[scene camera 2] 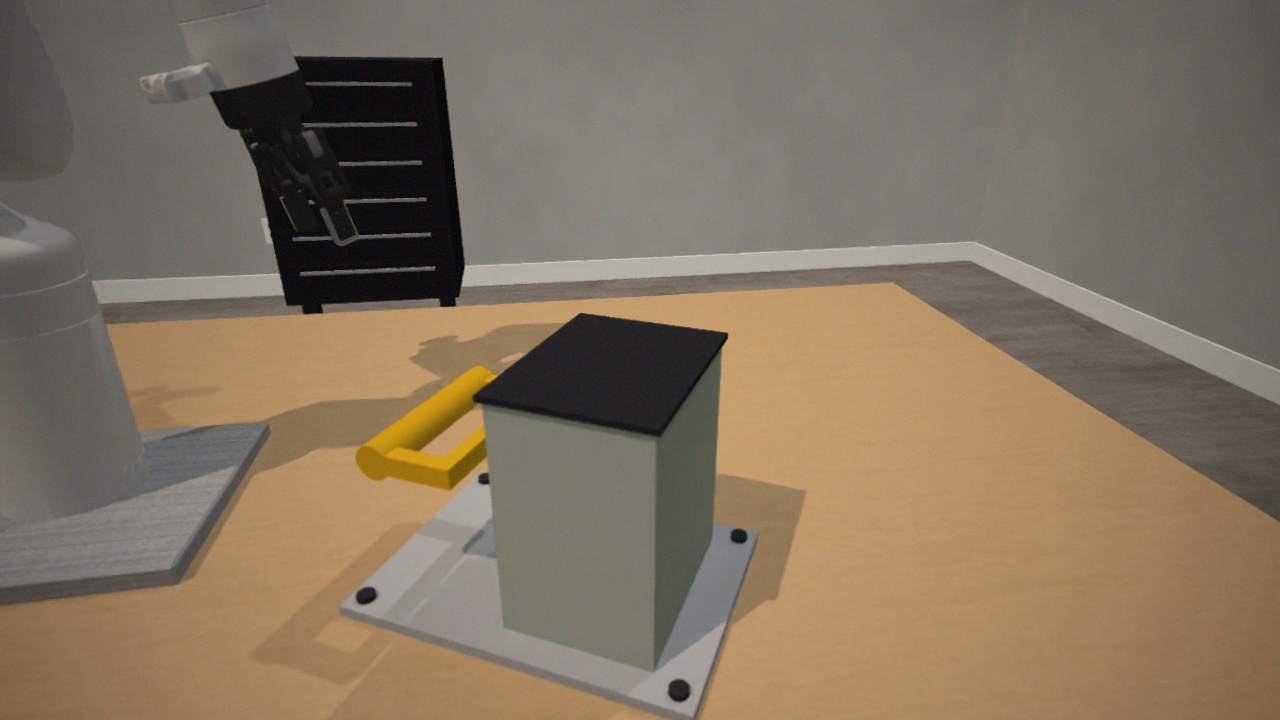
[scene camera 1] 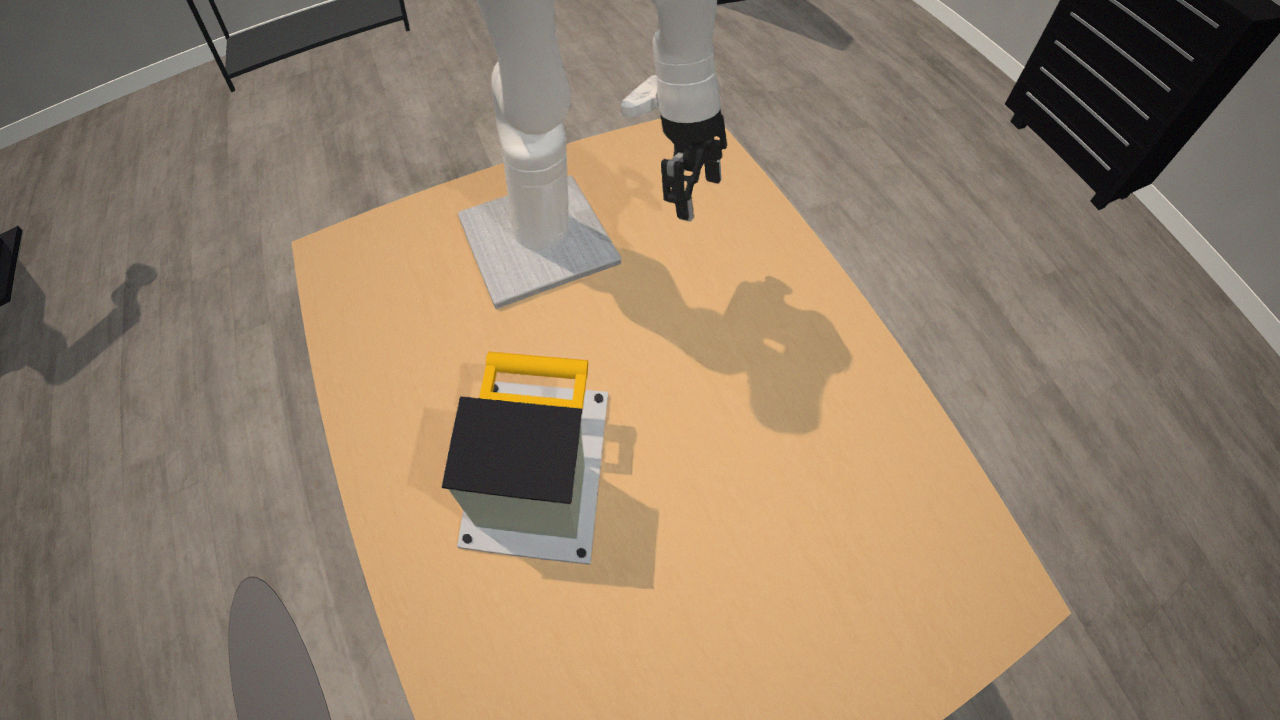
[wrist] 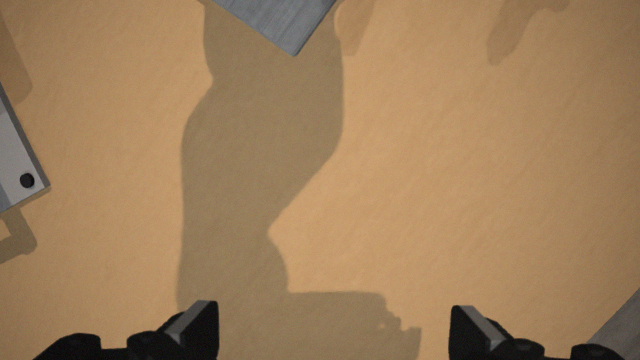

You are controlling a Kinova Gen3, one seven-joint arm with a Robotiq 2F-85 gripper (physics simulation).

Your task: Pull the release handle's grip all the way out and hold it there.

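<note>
The release handle's yellow grip [scene camera 1: 537, 363] [scene camera 2: 425, 416] is a round bar on two side arms. It sticks out from the side of the grey-green housing [scene camera 1: 514, 512] [scene camera 2: 581, 528] that faces the robot base, above the table. The housing has a black top [scene camera 1: 514, 447] [scene camera 2: 617, 371] and stands on a light grey plate [scene camera 1: 528, 544] [scene camera 2: 429, 582] [wrist: 17, 155]. The grip does not show in the wrist view. My gripper [scene camera 1: 699, 195] [scene camera 2: 324, 232] [wrist: 334, 330] is open and empty. It hangs high above the table, well apart from the grip, at the upper right in scene camera 1.
The robot base stands on a grey board [scene camera 1: 546, 268] [scene camera 2: 107, 555] [wrist: 292, 30], on the grip's side of the housing. The wooden table [scene camera 1: 805, 537] [scene camera 2: 939, 501] [wrist: 450, 175] carries the arm's shadow. A black drawer cabinet [scene camera 1: 1109, 98] [scene camera 2: 375, 179] stands beyond the table.
</note>
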